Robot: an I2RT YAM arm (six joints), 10 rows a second.
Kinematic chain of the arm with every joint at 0, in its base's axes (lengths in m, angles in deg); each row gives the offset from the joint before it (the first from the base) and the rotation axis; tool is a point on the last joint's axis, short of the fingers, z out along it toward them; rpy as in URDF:
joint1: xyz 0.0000 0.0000 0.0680 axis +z
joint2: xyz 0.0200 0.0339 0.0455 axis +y
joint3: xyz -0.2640 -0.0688 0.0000 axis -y
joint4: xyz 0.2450 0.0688 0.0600 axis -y
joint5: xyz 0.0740 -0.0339 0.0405 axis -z
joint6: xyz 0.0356 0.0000 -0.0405 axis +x
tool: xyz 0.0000 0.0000 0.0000 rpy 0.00 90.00 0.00
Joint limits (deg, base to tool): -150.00..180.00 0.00..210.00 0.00..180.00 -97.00..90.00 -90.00..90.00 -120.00..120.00
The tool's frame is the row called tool.
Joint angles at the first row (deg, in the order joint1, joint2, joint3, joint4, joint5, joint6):
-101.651 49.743 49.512 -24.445 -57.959 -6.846
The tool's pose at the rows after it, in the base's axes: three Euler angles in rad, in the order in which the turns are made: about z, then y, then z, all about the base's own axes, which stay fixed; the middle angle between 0 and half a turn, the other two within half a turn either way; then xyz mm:
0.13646 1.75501 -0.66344 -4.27 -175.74 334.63
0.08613 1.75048 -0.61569 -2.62 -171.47 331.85
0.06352 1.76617 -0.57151 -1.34 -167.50 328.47
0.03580 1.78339 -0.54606 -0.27 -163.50 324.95
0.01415 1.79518 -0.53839 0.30 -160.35 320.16
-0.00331 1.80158 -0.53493 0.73 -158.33 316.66
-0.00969 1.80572 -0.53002 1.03 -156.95 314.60
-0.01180 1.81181 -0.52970 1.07 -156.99 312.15
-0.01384 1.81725 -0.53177 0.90 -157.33 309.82
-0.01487 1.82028 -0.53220 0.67 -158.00 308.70
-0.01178 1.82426 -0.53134 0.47 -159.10 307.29
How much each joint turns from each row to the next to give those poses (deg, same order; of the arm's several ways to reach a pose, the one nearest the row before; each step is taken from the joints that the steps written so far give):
-0.018 -1.530 -1.427 1.795 -3.803 -5.636
0.007 -0.582 -0.402 -1.794 -2.595 -4.817
-0.015 0.111 0.568 -4.899 -1.906 -5.807
0.018 -0.078 0.307 -4.275 -0.764 -5.453
-0.032 -0.468 -0.626 -1.936 -0.038 -3.270
0.009 -0.410 -0.618 -0.839 0.046 -2.007
-0.004 -0.192 -0.279 -0.815 -0.096 -1.262
0.037 0.056 -0.340 -0.311 0.214 -0.767
-0.012 0.074 -0.363 -0.055 0.265 -0.544
-0.024 0.202 -0.100 -0.052 0.102 -0.383
0.020 0.339 -0.087 -0.077 0.112 -0.292

